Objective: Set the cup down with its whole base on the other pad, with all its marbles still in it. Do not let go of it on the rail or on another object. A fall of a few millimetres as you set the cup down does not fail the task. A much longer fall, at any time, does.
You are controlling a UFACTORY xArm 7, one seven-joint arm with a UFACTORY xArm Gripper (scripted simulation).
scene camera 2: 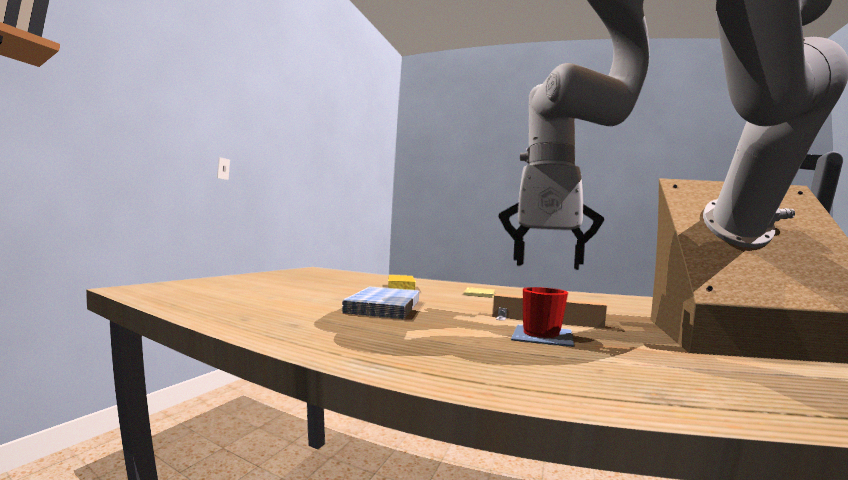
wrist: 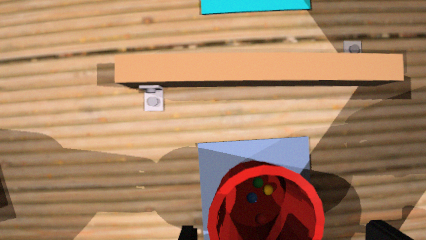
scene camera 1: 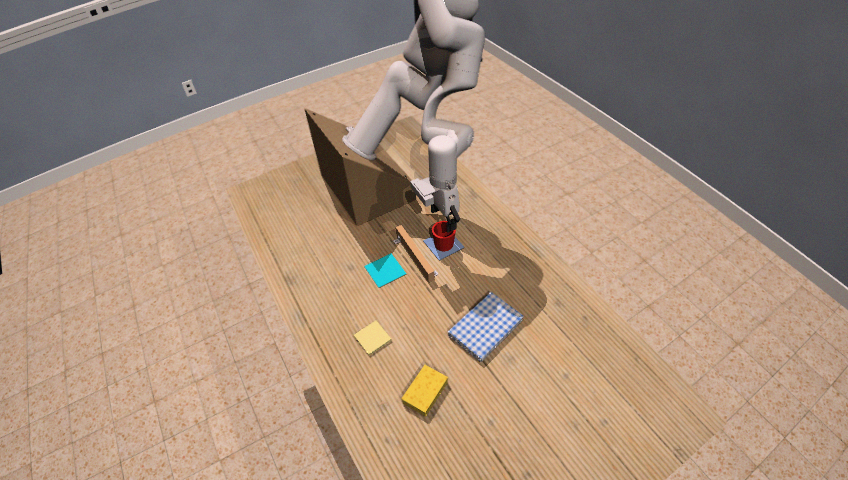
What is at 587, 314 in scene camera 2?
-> A wooden rail.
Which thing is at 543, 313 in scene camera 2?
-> A red cup.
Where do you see a wooden rail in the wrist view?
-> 186, 69
